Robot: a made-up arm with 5 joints.
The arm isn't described. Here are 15 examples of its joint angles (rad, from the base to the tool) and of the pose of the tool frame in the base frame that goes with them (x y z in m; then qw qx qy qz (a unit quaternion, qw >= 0)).
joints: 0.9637 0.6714 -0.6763 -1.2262 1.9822
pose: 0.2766 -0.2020 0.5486 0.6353 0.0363 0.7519 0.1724
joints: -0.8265 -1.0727 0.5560 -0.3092 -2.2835
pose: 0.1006 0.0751 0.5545 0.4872 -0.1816 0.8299 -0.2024
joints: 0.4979 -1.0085 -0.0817 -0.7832 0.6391
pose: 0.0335 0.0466 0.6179 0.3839 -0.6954 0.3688 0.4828
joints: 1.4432 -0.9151 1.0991 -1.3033 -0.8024
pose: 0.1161 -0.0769 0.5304 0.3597 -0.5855 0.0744 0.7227
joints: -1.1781 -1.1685 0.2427 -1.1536 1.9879
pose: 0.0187 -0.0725 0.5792 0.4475 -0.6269 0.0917 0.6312
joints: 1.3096 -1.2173 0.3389 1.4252 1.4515
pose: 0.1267 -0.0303 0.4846 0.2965 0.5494 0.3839 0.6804
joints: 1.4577 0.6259 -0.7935 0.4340 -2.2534
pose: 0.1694 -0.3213 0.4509 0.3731 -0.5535 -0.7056 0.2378
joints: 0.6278 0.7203 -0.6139 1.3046 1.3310
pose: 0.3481 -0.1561 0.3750 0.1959 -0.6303 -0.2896 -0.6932
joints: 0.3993 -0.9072 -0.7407 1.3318 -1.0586
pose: 0.1043 0.0159 0.5694 0.0912 -0.2320 -0.4618 0.8512
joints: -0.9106 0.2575 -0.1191 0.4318 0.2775
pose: 0.2536 0.2282 0.4560 0.4529 -0.1918 -0.2417 -0.8365
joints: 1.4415 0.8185 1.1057 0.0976 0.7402
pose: 0.1235 -0.1397 0.2716 0.0965 0.7203 -0.3770 0.5743
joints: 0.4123 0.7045 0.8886 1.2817 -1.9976
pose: 0.1993 -0.0060 0.3588 0.8304 0.5023 -0.2193 -0.1001
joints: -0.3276 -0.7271 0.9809 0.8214 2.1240
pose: 0.1799 0.0733 0.4143 0.5095 -0.1238 -0.7808 -0.3399
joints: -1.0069 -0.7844 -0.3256 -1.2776 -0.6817
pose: 0.0455 -0.0433 0.6335 0.4396 0.7082 0.5306 -0.1540
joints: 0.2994 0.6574 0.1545 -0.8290 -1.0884
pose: 0.4028 -0.0749 0.3836 0.1232 -0.0844 -0.5108 0.8466
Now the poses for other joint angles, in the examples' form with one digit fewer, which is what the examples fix.
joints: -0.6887 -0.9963 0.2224 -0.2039 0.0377
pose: 0.109 0.029 0.599 0.290 0.448 0.143 -0.834
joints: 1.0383 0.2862 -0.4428 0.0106 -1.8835
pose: 0.270 -0.234 0.512 0.240 -0.437 -0.679 0.539
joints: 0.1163 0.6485 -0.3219 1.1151 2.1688
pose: 0.379 0.008 0.363 0.562 -0.347 -0.645 -0.384
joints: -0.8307 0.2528 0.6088 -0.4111 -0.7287
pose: 0.248 0.196 0.389 0.295 -0.331 0.234 -0.865
